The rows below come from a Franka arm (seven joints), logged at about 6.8 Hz.
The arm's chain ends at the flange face. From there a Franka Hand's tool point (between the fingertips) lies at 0.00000 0.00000 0.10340 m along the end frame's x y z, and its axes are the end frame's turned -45 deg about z.
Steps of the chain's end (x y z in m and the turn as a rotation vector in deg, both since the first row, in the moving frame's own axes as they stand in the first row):
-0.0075, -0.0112, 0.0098, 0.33, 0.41, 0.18
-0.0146, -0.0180, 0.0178, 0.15, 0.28, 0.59
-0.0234, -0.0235, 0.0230, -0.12, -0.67, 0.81
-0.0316, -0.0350, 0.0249, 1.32, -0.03, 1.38
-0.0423, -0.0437, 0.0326, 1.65, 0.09, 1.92
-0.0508, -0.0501, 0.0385, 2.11, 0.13, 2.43
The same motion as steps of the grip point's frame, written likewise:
0.0036, -0.0131, 0.0098, -0.06, 0.52, 0.18
0.0030, -0.0229, 0.0178, -0.09, 0.30, 0.59
-0.0009, -0.0339, 0.0230, 0.39, -0.56, 0.81
0.0041, -0.0488, 0.0249, 0.95, 0.91, 1.38
0.0032, -0.0628, 0.0326, 1.10, 1.23, 1.92
0.0024, -0.0738, 0.0384, 1.40, 1.58, 2.43

